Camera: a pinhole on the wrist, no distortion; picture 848 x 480 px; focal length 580.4 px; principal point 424.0 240.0 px. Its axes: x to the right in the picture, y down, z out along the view. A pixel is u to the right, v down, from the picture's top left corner.
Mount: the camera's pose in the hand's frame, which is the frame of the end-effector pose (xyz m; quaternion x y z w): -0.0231 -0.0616 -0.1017 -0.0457 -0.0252 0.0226 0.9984
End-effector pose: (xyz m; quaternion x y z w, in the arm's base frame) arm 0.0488 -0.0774 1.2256 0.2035 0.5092 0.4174 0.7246
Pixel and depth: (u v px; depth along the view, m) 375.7 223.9 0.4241
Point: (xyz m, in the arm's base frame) 0.3428 -0.1217 1.3719
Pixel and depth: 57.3 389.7 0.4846
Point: 0.2858 -0.2709 1.6369
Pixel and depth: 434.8 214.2 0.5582
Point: 0.4717 -0.0714 1.4051
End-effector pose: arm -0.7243 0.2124 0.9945 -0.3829 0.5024 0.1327 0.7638
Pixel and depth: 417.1 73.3 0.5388
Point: -0.3511 0.4312 1.2050
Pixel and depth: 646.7 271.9 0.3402
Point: -0.5194 0.3654 0.9691
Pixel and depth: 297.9 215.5 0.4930
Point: -0.5137 0.4885 1.2264
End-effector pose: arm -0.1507 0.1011 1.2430 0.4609 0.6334 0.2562 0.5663
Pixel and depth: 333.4 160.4 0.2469
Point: -0.0391 -0.0246 1.1818
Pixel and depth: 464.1 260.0 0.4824
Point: 0.2088 0.0126 1.1647
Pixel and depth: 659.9 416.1 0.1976
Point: -0.0532 0.1300 1.2172
